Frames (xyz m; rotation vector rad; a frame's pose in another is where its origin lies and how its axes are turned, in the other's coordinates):
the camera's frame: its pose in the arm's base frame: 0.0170 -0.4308 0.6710 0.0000 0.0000 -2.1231
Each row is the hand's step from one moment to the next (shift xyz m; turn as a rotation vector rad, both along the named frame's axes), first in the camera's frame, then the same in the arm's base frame.
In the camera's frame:
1: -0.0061 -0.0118 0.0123 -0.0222 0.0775 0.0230
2: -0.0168 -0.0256 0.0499 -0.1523 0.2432 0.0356
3: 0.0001 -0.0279 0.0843 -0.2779 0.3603 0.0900
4: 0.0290 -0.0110 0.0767 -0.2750 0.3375 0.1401
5: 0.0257 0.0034 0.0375 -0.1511 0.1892 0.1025
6: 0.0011 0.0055 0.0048 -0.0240 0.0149 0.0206
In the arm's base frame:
1: -0.0068 0.0114 0.0123 0.0776 -0.0218 0.0230
2: -0.0130 0.0277 0.0499 0.2869 0.0021 0.0356
3: -0.0238 0.0146 0.0843 0.4525 0.0476 0.0900
4: -0.0246 -0.0189 0.0767 0.4316 0.0570 0.1401
5: -0.0106 -0.0237 0.0375 0.2403 0.0294 0.1025
6: 0.0041 -0.0038 0.0048 0.0253 0.0126 0.0206

